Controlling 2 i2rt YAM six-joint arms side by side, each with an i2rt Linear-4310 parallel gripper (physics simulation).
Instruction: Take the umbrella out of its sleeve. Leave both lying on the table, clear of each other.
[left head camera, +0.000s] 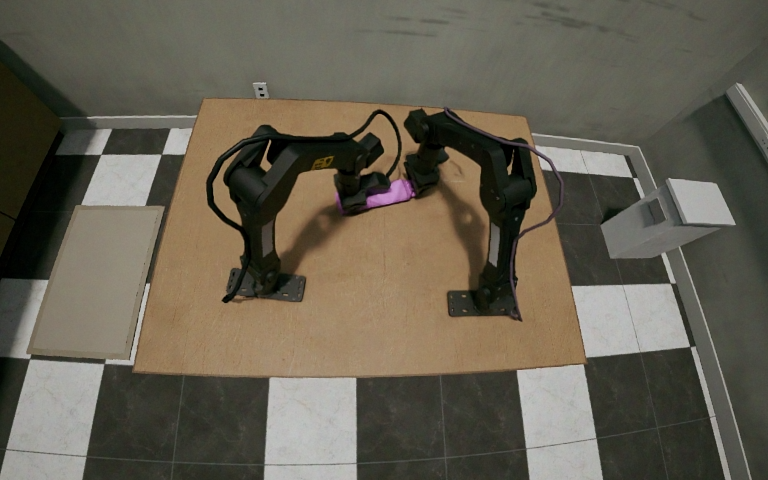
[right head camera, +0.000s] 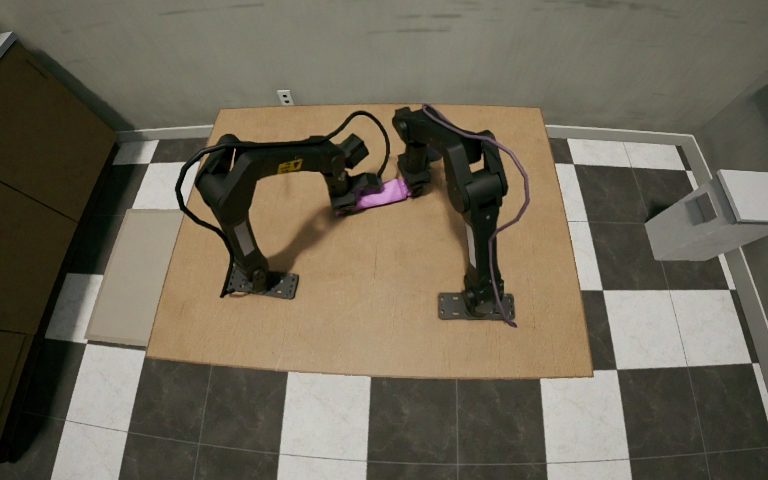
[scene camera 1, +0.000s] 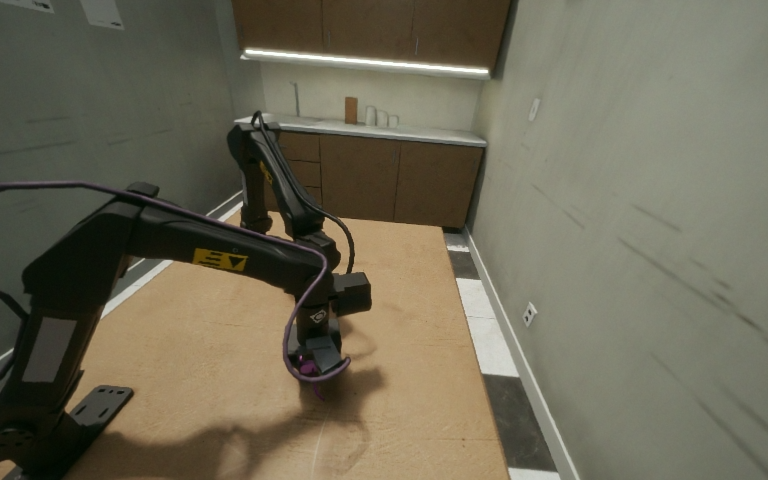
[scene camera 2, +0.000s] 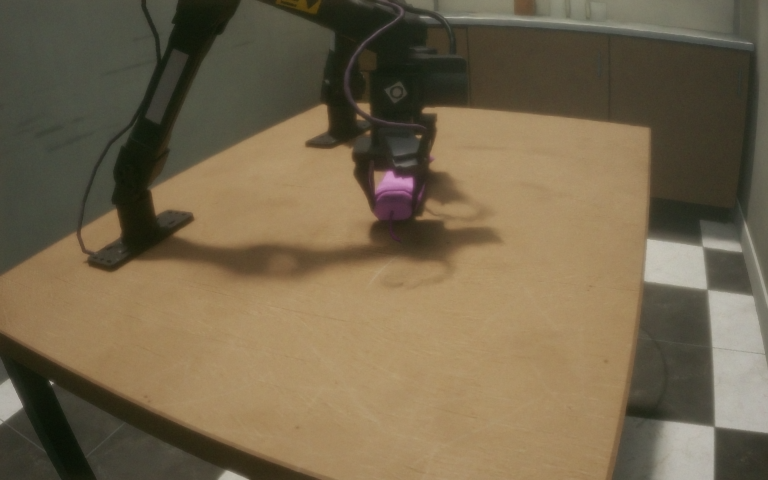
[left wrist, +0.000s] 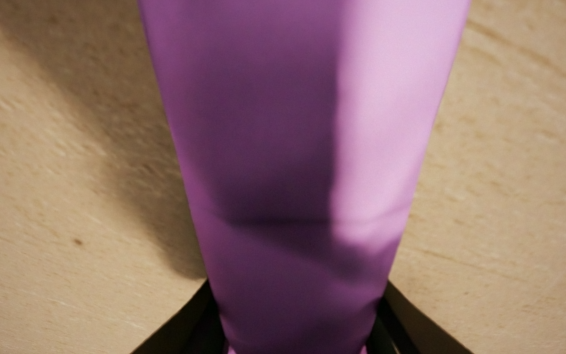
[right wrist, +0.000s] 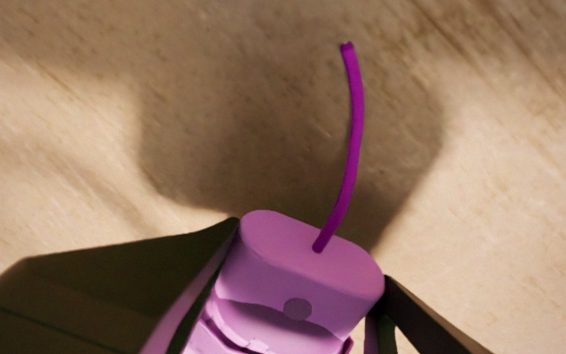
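Observation:
The umbrella and its sleeve are both pink-purple and in line, a little above the table. The sleeve (left head camera: 389, 194) (right head camera: 384, 195) (left wrist: 285, 150) shows between the grippers. My left gripper (left head camera: 352, 206) (right head camera: 343, 207) (left wrist: 295, 263) is shut on the sleeve near its left end. The umbrella's rounded handle (scene camera 2: 393, 204) (right wrist: 295, 282), with a thin dark-purple cord (right wrist: 356, 120) (scene camera 2: 393, 230), sticks out at the other end. My right gripper (left head camera: 421, 190) (right head camera: 416, 190) (scene camera 2: 396, 198) (right wrist: 305, 260) is shut on this handle. Folded cloth (right wrist: 285, 327) shows behind the handle; how far the umbrella sits inside the sleeve is hidden.
The wooden table (left head camera: 362, 316) (right head camera: 362, 328) (scene camera 2: 481, 339) carries both arm bases (left head camera: 288, 287) (left head camera: 461, 303). A grey wall stands behind the far edge. A grey bin (left head camera: 645, 226) stands on the floor at the right, and a beige panel (left head camera: 96, 277) at the left.

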